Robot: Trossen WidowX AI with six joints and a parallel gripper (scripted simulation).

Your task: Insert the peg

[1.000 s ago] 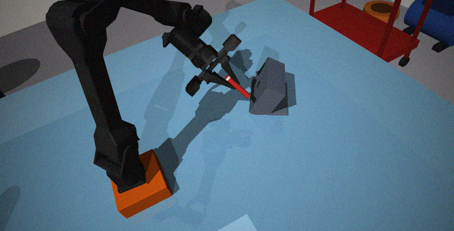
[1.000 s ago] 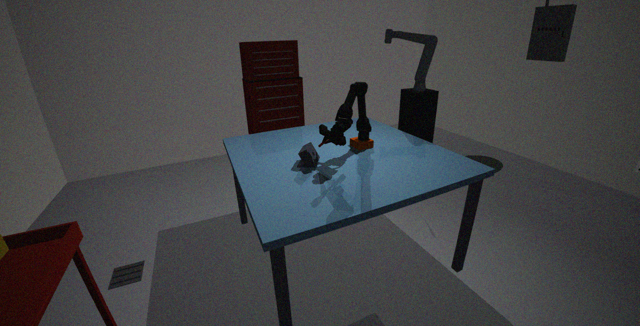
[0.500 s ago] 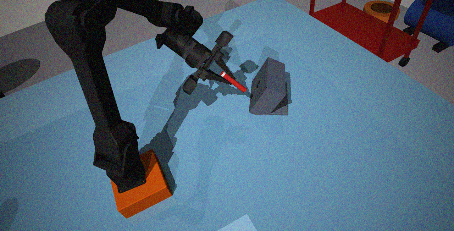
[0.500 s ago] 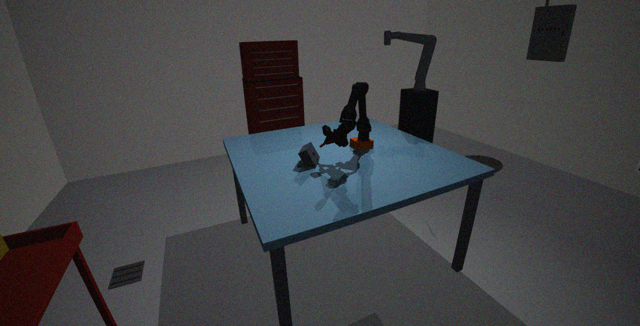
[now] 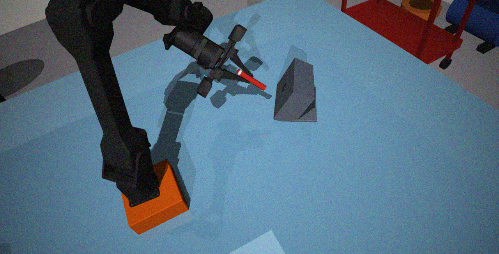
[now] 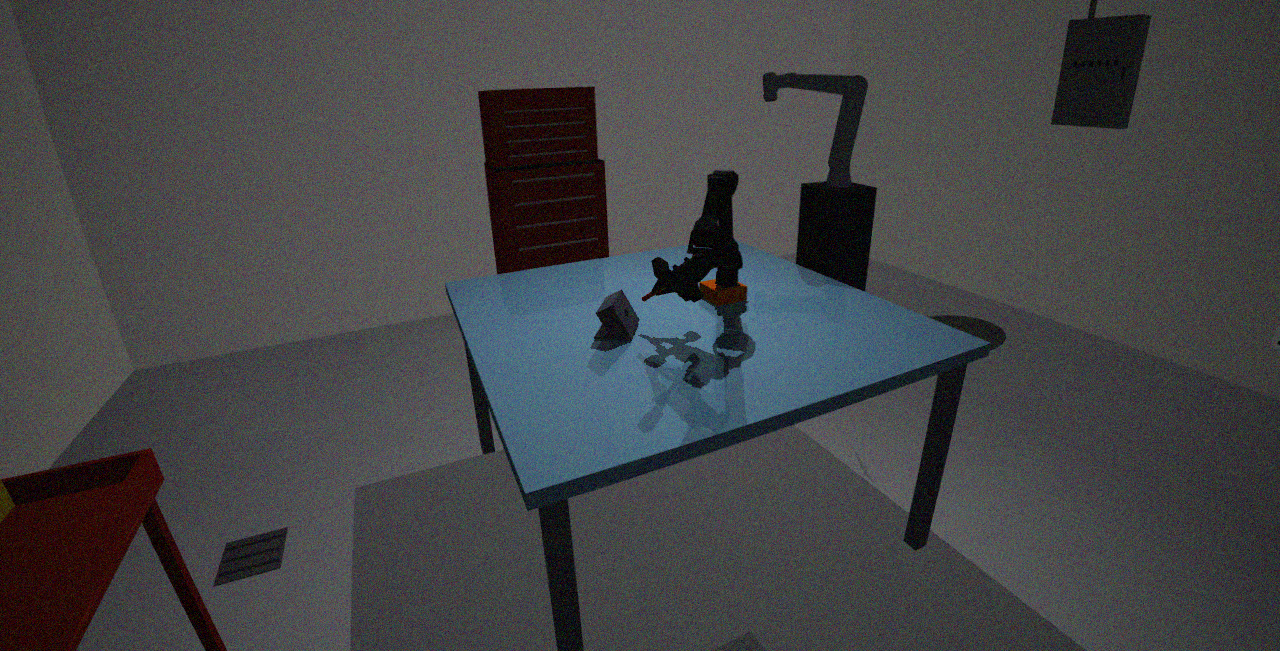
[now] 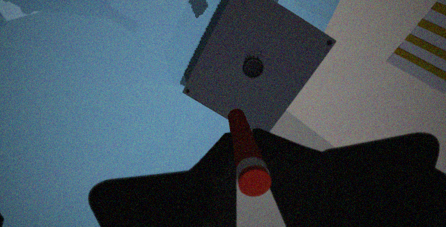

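The grey sloped panel lies 100 mm ahead of my gripper tip, 70 mm below it and 30 mm to the right of it. From my gripper tip the other things lie so: red peg (10 mm to the left, 10 mm behind, 10 mm above).
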